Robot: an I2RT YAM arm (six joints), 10 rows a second.
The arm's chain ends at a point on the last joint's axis. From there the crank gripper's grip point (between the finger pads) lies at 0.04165 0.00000 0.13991 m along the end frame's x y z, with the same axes.
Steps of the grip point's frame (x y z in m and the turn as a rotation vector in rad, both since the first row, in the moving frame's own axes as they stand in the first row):
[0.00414 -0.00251 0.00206 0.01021 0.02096 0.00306]
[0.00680 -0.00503 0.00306 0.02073 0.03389 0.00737]
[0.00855 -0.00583 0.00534 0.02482 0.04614 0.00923]
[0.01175 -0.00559 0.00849 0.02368 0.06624 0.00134]
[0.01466 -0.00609 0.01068 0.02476 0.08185 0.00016]
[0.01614 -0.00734 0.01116 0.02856 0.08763 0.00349]
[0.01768 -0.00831 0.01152 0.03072 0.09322 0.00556]
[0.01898 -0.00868 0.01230 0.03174 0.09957 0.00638]
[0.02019 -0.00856 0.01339 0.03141 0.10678 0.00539]
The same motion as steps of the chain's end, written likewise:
[0.00121 -0.00122 0.00297 0.01021 0.02096 0.00306]
[0.00207 -0.00247 0.00458 0.02073 0.03389 0.00737]
[0.00213 -0.00280 0.00745 0.02482 0.04614 0.00923]
[0.00258 -0.00237 0.01159 0.02368 0.06624 0.00134]
[0.00336 -0.00268 0.01460 0.02476 0.08185 0.00016]
[0.00405 -0.00357 0.01540 0.02856 0.08763 0.00349]
[0.00483 -0.00435 0.01607 0.03072 0.09322 0.00556]
[0.00527 -0.00462 0.01720 0.03174 0.09957 0.00638]
[0.00551 -0.00451 0.01869 0.03141 0.10678 0.00539]

